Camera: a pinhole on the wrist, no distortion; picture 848 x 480 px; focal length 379.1 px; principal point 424.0 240.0 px. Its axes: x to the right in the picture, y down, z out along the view. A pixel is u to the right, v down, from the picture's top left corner.
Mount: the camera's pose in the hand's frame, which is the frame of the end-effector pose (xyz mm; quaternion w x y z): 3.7 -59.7 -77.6 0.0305 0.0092 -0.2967 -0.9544
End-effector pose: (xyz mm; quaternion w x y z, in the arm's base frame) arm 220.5 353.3 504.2 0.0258 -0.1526 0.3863 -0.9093
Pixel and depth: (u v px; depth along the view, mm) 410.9 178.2 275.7
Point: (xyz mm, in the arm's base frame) 246.9 173.3 490.6
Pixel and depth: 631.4 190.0 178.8
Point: 330.1 292.6 476.2
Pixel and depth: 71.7 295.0 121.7
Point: 122.3 310.7 553.4
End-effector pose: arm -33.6 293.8 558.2 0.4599 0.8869 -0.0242 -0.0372
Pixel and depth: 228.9 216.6 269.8
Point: 84.7 107.1 569.3
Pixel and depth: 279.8 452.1 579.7
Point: 134.1 -207.3 226.2
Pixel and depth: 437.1 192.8 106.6
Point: -38.4 285.5 566.1
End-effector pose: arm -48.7 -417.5 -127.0 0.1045 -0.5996 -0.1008 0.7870
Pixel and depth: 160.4 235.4 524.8
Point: -489.2 -584.2 -432.9
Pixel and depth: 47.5 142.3 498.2
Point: -437.5 -635.3 -597.7
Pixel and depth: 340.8 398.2 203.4
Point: -193.2 -398.1 -129.7
